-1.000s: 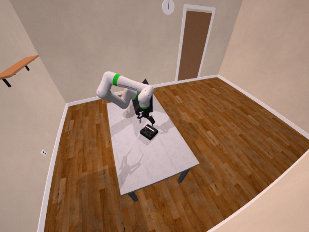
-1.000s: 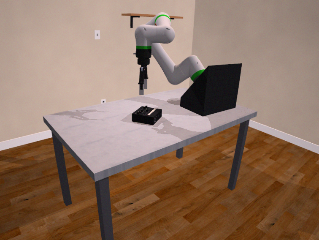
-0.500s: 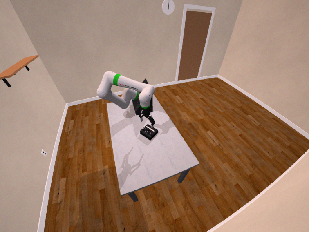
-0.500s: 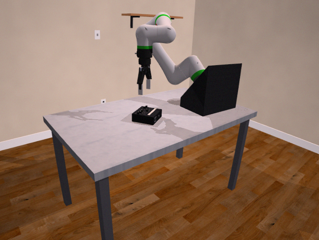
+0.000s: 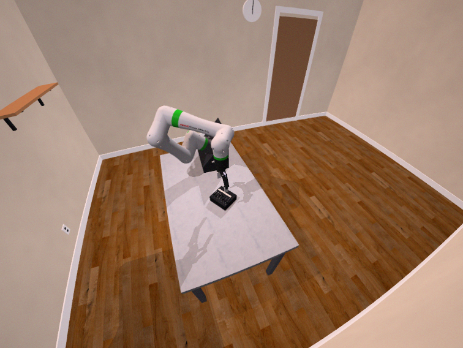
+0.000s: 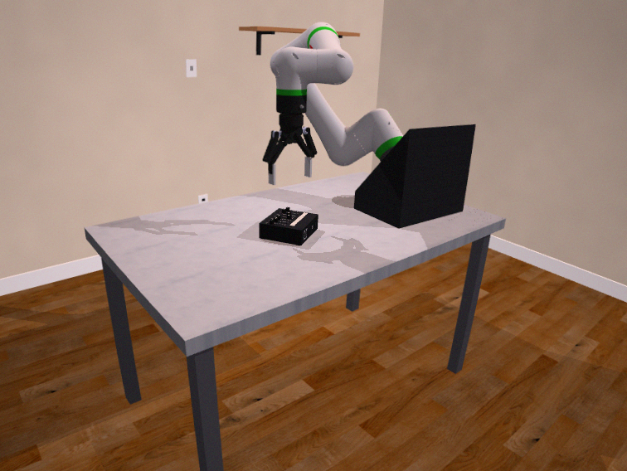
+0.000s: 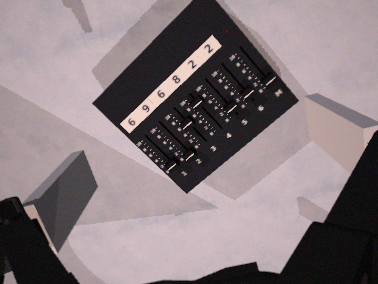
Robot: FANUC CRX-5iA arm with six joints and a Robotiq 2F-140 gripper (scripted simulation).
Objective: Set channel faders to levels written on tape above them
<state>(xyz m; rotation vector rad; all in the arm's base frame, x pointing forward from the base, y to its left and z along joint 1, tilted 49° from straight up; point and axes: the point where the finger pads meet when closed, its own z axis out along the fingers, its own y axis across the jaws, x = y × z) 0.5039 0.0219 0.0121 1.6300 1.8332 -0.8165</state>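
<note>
The channel 1 fader cap is 130 mm below my hand, 60 mm to the right of it and 30 mm behind it. Also, from my hand: master fader cap: 130 mm below, 80 mm ahead, 10 mm to the left.
</note>
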